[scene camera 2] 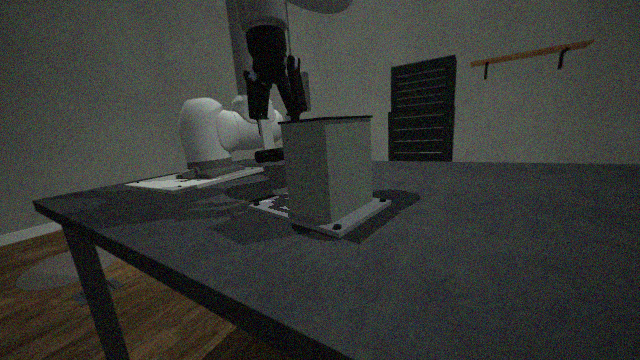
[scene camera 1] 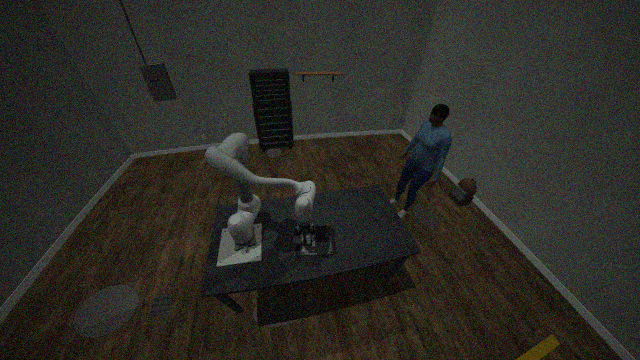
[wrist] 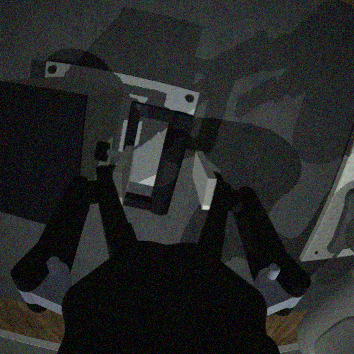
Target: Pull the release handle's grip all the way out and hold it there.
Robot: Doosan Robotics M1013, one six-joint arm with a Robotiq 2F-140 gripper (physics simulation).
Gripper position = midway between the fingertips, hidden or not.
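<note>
A release handle grip (wrist: 180, 123) can be seen, and so can a pale base plate (wrist: 139, 89). The gripper (wrist: 163, 160) is in view as well, and the same gripper (scene camera 2: 281, 150) is visible from the scene camera.
</note>
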